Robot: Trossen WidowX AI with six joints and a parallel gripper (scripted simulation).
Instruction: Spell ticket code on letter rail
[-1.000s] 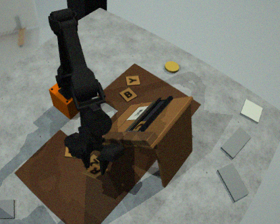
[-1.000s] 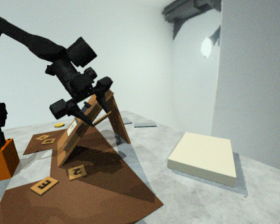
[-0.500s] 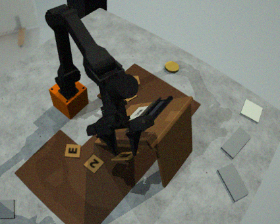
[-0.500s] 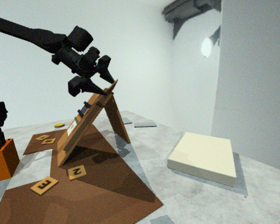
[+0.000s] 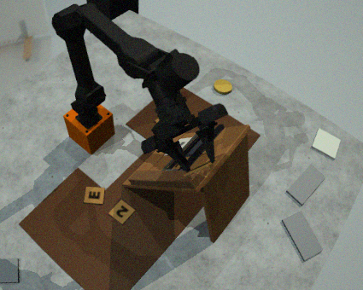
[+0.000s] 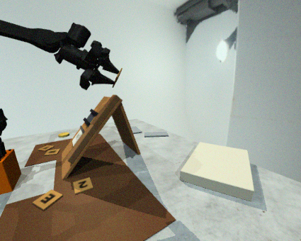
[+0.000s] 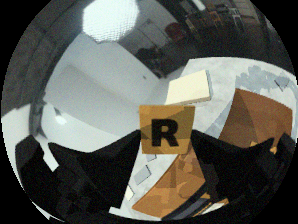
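Right now the white ticket is 16 cm behind my gripper tip, 15 cm to the left of it and 25 cm below it. The rest, counted from my gripper tip: yellow disc 26 cm behind, 52 cm to the left, 33 cm below; cream box 29 cm ahead, 25 cm to the right, 32 cm below; letter tile right at my gripper tip.
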